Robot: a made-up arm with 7 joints. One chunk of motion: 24 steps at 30 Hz.
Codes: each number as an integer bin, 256 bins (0 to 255) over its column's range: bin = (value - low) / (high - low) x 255, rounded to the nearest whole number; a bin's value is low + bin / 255 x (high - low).
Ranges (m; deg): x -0.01..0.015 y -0.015..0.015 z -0.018..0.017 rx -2.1..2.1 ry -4..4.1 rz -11.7..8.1
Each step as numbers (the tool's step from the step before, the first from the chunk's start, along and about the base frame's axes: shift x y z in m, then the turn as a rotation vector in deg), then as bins.
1 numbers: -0.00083 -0.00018 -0.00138 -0.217 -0.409 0.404
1 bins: 94 126 121 114 113 156
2 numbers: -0.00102 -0.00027 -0.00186 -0.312 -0.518 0.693
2 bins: 92 125 118 109 110 160
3 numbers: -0.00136 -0.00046 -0.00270 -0.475 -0.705 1.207
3 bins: 88 124 111 99 104 166
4 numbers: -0.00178 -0.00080 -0.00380 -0.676 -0.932 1.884
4 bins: 84 121 103 86 97 175
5 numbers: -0.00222 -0.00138 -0.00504 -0.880 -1.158 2.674
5 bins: 79 116 94 74 89 185
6 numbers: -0.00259 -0.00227 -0.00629 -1.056 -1.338 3.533
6 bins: 76 108 85 63 84 196
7 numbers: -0.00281 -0.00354 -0.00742 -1.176 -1.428 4.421
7 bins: 73 97 77 56 81 208
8 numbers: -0.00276 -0.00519 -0.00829 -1.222 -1.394 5.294
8 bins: 74 83 71 53 82 219
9 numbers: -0.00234 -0.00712 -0.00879 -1.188 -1.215 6.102
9 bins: 78 67 67 55 88 229
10 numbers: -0.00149 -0.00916 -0.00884 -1.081 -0.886 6.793
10 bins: 87 50 67 62 98 238
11 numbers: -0.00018 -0.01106 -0.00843 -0.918 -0.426 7.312
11 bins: 100 33 70 72 113 245
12 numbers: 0.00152 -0.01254 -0.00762 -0.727 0.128 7.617
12 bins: 118 21 76 83 130 249
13 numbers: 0.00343 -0.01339 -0.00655 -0.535 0.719 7.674
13 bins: 137 14 83 95 149 250
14 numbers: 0.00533 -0.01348 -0.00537 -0.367 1.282 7.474
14 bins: 156 13 92 105 166 247
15 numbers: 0.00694 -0.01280 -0.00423 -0.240 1.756 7.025
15 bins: 173 19 100 113 181 241
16 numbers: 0.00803 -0.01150 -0.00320 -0.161 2.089 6.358
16 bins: 184 30 108 118 192 233
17 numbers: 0.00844 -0.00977 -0.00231 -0.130 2.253 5.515
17 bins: 188 44 114 120 197 222
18 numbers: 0.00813 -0.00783 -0.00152 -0.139 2.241 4.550
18 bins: 185 61 120 119 196 209
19 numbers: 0.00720 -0.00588 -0.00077 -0.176 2.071 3.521
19 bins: 175 78 126 117 191 196
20 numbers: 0.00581 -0.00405 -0.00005 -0.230 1.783 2.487
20 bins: 161 93 131 114 182 183
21 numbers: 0.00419 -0.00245 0.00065 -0.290 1.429 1.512
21 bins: 145 107 136 110 171 170
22 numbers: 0.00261 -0.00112 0.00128 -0.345 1.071 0.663
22 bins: 129 118 140 107 160 159
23 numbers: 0.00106 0.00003 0.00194 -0.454 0.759 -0.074
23 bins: 113 128 145 100 150 150
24 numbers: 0.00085 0.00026 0.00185 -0.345 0.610 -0.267
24 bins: 111 130 145 107 145 147
